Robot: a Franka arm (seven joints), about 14 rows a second.
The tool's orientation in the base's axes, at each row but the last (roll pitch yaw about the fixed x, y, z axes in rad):
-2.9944 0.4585 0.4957
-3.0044 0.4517 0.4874
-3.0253 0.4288 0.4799
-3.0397 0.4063 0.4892
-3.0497 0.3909 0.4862
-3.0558 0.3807 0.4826
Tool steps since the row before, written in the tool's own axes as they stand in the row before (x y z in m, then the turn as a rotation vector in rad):
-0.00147 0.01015 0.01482 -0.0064 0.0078 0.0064
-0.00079 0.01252 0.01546 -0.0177 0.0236 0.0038
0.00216 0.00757 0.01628 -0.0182 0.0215 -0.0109
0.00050 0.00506 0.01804 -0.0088 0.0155 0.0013
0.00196 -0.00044 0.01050 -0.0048 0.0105 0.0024
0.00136 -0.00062 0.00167 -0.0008 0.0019 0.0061
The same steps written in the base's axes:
-0.00370 -0.01095 -0.01383 -0.0047 -0.0103 -0.0039
-0.00238 -0.01290 -0.01497 -0.0061 -0.0291 0.0014
-0.00195 -0.00736 -0.01640 -0.0012 -0.0261 0.0151
-0.00453 -0.00604 -0.01716 -0.0010 -0.0178 0.0008
-0.00256 0.00023 -0.01038 -0.0003 -0.0117 -0.0013
0.00024 0.00098 -0.00200 -0.0021 -0.0026 -0.0055

